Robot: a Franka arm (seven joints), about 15 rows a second.
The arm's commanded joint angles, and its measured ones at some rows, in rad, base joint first. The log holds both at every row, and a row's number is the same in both.
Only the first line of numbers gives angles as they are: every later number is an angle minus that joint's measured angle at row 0.
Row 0, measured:
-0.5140, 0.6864, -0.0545, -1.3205, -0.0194, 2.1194, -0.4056
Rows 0 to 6, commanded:
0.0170, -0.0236, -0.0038, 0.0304, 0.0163, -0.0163, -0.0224
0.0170, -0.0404, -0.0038, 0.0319, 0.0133, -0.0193, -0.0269
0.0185, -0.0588, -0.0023, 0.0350, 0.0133, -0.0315, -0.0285
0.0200, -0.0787, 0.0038, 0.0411, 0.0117, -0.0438, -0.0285
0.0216, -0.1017, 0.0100, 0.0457, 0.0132, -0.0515, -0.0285
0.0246, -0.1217, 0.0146, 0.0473, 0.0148, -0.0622, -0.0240
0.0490, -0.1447, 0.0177, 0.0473, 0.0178, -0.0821, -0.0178
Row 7, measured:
0.0185, -0.0688, 0.0093, 0.0534, 0.0000, -0.0258, -0.0008
